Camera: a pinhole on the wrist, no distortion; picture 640 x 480 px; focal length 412.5 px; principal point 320.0 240.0 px. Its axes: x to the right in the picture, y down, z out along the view. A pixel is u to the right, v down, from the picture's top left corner.
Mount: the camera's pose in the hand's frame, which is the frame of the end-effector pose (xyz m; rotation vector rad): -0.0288 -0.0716 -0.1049 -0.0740 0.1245 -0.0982
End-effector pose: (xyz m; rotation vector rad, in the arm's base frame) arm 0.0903 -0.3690 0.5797 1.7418 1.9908 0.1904
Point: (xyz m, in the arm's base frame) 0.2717 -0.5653 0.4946
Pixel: 32.5 418.2
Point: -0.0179 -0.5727 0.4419
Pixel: outside the picture
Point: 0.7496 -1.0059 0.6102
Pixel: outside the picture
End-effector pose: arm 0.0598 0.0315 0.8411 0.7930 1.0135 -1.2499
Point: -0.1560 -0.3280 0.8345
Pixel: 462.8 15.6
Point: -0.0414 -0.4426 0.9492
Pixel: 354.9 131.4
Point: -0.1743 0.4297 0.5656
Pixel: behind the camera
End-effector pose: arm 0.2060 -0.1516 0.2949 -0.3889 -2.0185 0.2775
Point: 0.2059 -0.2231 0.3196
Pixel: 361.5 202.9
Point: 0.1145 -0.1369 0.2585
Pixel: 340.9 379.3
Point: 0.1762 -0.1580 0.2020
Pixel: 161.7 421.1
